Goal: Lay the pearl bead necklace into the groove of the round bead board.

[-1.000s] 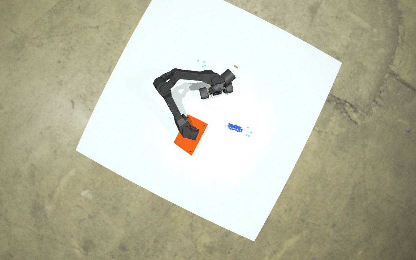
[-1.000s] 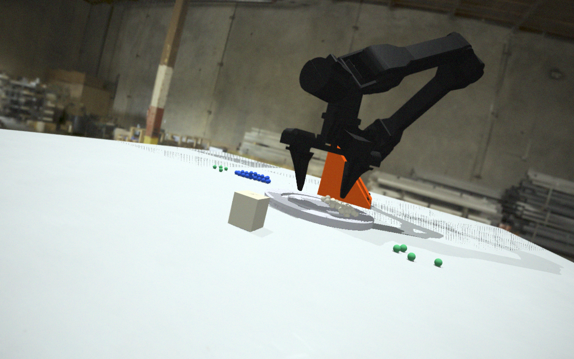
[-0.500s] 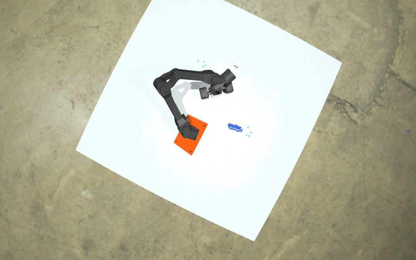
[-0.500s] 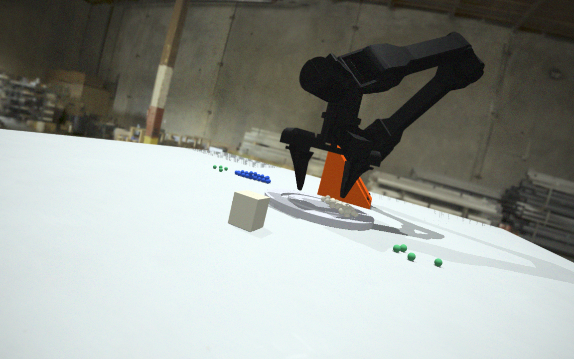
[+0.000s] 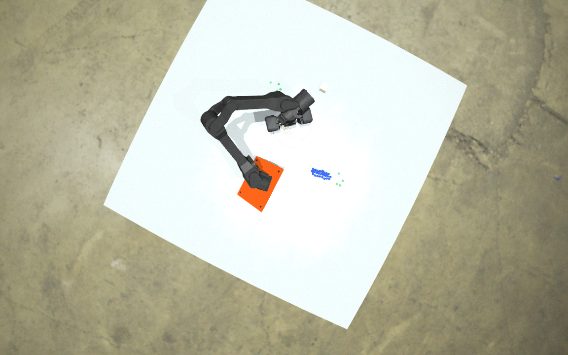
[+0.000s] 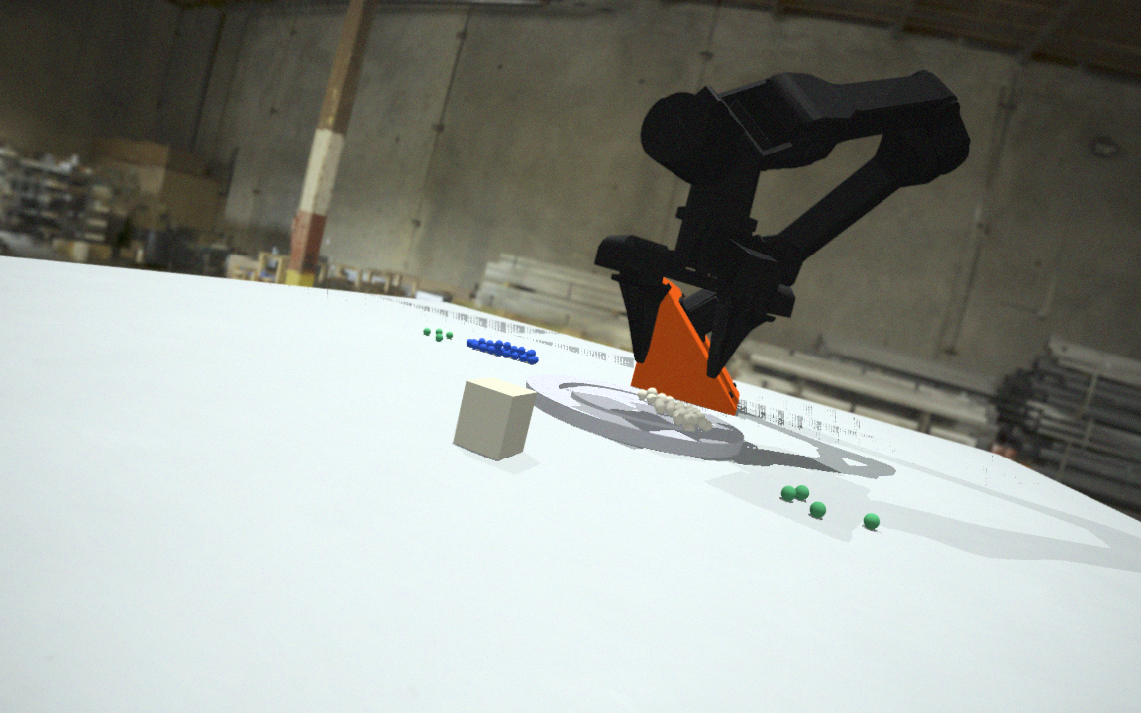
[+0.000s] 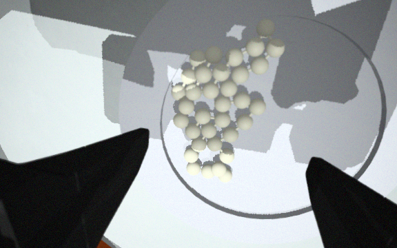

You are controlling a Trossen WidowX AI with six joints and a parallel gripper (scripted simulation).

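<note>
Now: the round bead board 10 mm ahead of my gripper tip, 30 mm to the right of it and 40 mm below it. The rest, counted from my gripper tip: cream cube (210 mm ahead, 90 mm to the right, 30 mm below).
</note>
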